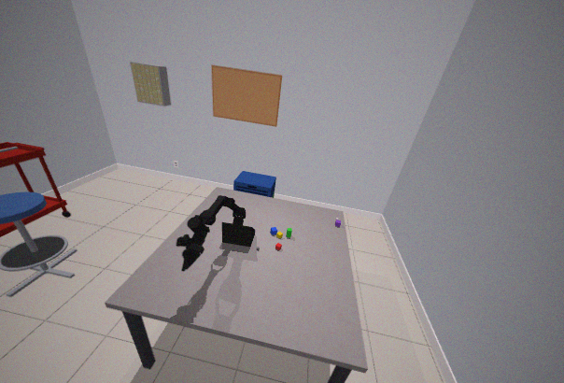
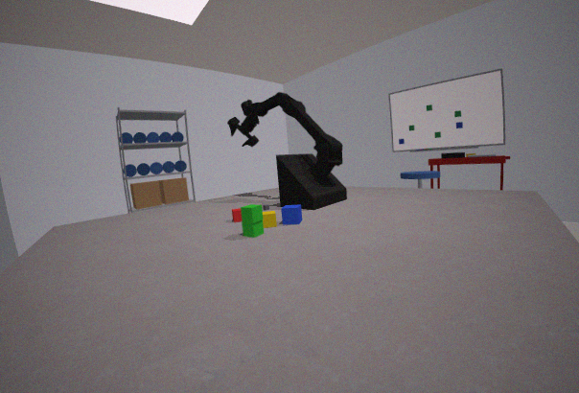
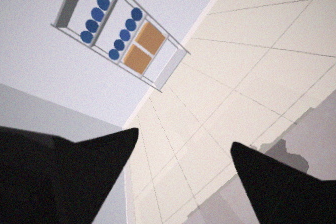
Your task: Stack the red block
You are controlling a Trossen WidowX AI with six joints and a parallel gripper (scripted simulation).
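The red block is 57 cm to the left of my gripper tip, 35 cm ahead of it and 29 cm below it. Round my gripper tip: purple block: 101 cm to the left, 80 cm ahead, 28 cm below; blue block: 72 cm to the left, 28 cm below, 28 cm ahead; yellow block: 70 cm to the left, 33 cm ahead, 29 cm below.
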